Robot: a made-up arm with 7 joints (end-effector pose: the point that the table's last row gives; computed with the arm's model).
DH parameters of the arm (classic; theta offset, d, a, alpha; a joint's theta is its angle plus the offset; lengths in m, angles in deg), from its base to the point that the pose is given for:
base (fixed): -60.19 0 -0.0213 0
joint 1: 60.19 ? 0.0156 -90
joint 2: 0 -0.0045 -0.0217 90
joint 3: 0 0.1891 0.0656 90
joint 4: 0 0.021 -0.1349 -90
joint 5: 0 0.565 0.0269 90
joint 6: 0 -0.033 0.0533 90
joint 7: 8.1 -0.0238 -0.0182 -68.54
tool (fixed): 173.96 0.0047 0 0
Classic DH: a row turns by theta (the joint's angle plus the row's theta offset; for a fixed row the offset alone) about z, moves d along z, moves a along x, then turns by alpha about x.
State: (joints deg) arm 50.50 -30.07 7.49 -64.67 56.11 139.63 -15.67
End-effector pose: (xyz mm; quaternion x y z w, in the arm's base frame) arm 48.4 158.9 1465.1 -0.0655 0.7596 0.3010 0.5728
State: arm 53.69 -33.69 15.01 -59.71 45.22 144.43 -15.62
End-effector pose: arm -72.8 111.6 1473.5 -0.0539 0.6771 0.3363 0.6524
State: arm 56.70 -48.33 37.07 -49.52 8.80 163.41 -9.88
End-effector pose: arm -365.4 -96.9 1371.2 0.1102 0.3711 0.4832 0.7853
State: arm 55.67 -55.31 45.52 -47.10 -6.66 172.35 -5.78
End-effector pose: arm -456.3 -162.2 1285.5 0.1833 0.2181 0.5444 0.7890
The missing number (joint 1, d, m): 0.7165
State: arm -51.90 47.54 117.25 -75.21 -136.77 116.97 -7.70
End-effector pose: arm 522.6 229.1 1212.9 0.1318 0.2140 -0.7812 0.5715
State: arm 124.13 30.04 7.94 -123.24 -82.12 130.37 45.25
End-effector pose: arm -348.9 377.2 384.3 -0.5150 0.1230 -0.2846 0.7991
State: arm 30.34 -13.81 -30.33 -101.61 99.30 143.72 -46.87
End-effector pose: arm 583.9 -66.2 1055.4 0.3615 0.8666 0.1162 0.3237
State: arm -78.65 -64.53 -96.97 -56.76 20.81 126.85 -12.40
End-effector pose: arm -584.7 508.5 920.2 0.8813 -0.4131 -0.2038 0.1055
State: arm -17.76 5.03 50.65 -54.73 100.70 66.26 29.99
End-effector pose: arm 427.2 240.3 1375.5 0.5194 -0.8345 -0.1520 0.1031
